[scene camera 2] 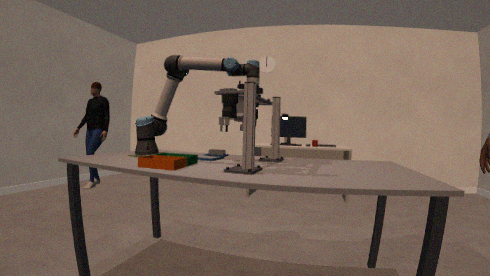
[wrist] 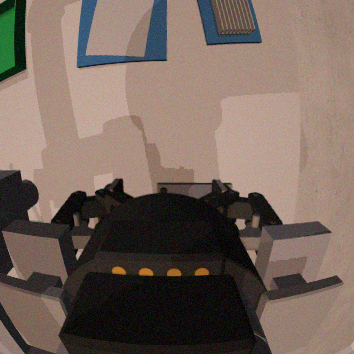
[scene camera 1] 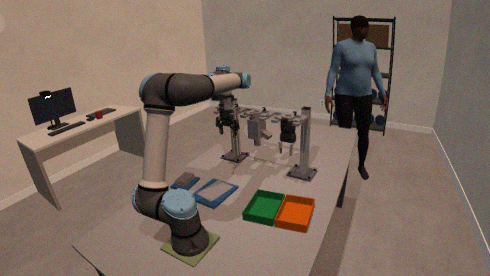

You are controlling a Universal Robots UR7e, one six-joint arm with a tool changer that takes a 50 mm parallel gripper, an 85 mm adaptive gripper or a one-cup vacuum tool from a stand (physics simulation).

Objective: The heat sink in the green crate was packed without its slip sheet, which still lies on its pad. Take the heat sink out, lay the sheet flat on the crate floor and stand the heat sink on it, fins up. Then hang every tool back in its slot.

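Seen in the pictures: arm's base, origin of its link: [scene camera 2: 146, 153] [scene camera 1: 190, 241].
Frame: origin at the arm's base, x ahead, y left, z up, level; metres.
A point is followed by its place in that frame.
My gripper [scene camera 1: 227, 126] [wrist: 168, 186], the black adaptive one, is open and empty, high at the left end of the tool stand [scene camera 1: 305, 145] {x 0.660, y -0.321, z 0.162 m} [scene camera 2: 248, 125] {x 0.680, y -0.326, z 0.179 m}, with grey holder plates on both sides in the wrist view. The heat sink [scene camera 1: 185, 178] {x 0.373, y 0.263, z 0.024 m} [scene camera 2: 216, 151] {x 0.387, y 0.245, z 0.017 m} [wrist: 234, 17] {x 0.407, y 0.274, z 0.019 m} sits fins up on the small blue pad [wrist: 215, 37] {x 0.437, y 0.237, z -0.005 m}. The pale slip sheet [scene camera 1: 215, 190] {x 0.360, y 0.074, z -0.003 m} [wrist: 117, 30] {x 0.390, y 0.067, z -0.003 m} lies flat on the larger blue pad [scene camera 1: 202, 200] {x 0.264, y 0.096, z -0.004 m} [wrist: 158, 40] {x 0.428, y 0.136, z -0.005 m}. The green crate [scene camera 1: 259, 219] {x 0.206, y -0.215, z 0.010 m} [scene camera 2: 191, 159] {x 0.392, y -0.223, z 0.012 m} [wrist: 21, 40] {x 0.329, y -0.139, z -0.001 m} shows a bare floor. In scene camera 2 a stand post hides most of my gripper.
The vacuum tool [scene camera 1: 256, 131] {x 0.571, y -0.081, z 0.252 m} and the parallel gripper [scene camera 1: 287, 131] [scene camera 2: 229, 105] hang in the stand beside my gripper. An orange crate [scene camera 1: 292, 227] {x 0.204, y -0.357, z 0.003 m} [scene camera 2: 160, 162] {x 0.323, y -0.417, z 0.014 m} adjoins the green one. A person in blue [scene camera 1: 357, 65] stands beyond the table, and another in black [scene camera 2: 97, 115] shows behind it.
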